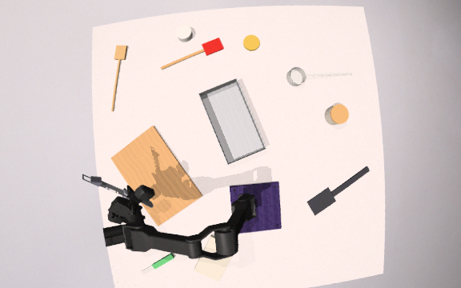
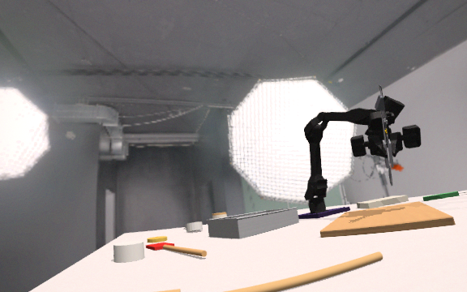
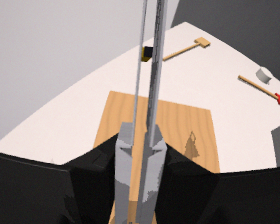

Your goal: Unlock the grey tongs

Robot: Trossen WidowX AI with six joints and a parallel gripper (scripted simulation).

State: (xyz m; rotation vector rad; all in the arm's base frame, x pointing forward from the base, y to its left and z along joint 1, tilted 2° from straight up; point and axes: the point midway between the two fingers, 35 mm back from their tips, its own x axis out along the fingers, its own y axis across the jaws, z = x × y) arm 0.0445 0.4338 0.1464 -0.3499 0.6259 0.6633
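My gripper tip is now 20 mm short of the wooden board, 60 mm to the left of it and 150 mm above it. The rest, counted from my gripper tip: cream block: 330 mm behind, 320 mm to the right, 140 mm below; yellow slider: 10 mm to the left, 70 mm above; grey roasting tin: 260 mm ahead, 380 mm to the right, 130 mm below.
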